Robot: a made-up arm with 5 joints.
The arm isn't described. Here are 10 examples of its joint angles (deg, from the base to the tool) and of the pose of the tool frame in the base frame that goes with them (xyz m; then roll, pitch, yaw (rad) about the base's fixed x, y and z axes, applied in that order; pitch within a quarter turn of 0, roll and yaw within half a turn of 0).
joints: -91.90 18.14 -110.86 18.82 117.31
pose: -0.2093 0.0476 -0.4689 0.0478 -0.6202 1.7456
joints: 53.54 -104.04 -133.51 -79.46 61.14
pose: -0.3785 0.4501 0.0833 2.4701 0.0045 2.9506
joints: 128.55 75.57 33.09 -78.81 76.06
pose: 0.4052 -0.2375 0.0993 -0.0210 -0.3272 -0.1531
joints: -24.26 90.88 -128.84 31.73 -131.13
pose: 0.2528 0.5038 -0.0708 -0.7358 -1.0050 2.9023
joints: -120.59 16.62 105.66 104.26 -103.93
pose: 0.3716 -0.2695 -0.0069 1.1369 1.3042 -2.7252
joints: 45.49 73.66 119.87 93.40 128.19
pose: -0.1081 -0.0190 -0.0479 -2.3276 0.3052 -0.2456
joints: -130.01 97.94 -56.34 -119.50 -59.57
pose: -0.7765 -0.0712 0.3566 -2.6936 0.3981 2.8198
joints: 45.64 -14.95 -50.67 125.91 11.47
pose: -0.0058 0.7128 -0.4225 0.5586 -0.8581 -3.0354
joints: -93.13 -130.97 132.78 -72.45 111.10
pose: 0.1387 -0.1170 0.0771 2.8507 0.7567 0.5268
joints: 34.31 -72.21 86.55 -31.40 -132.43
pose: -0.1468 -0.0377 -0.0521 -0.7648 0.7127 -0.5574
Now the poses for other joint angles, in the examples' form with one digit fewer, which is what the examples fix.
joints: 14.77 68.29 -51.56 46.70 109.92
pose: 0.344 0.367 -0.139 3.040 -1.012 -2.376
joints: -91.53 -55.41 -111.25 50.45 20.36
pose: -0.135 -0.518 0.014 -1.424 0.116 1.883
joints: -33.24 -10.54 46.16 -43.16 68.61
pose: -0.229 0.284 0.023 1.954 -0.359 1.111
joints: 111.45 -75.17 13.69 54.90 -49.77
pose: 0.311 0.114 0.336 -2.122 0.650 2.717
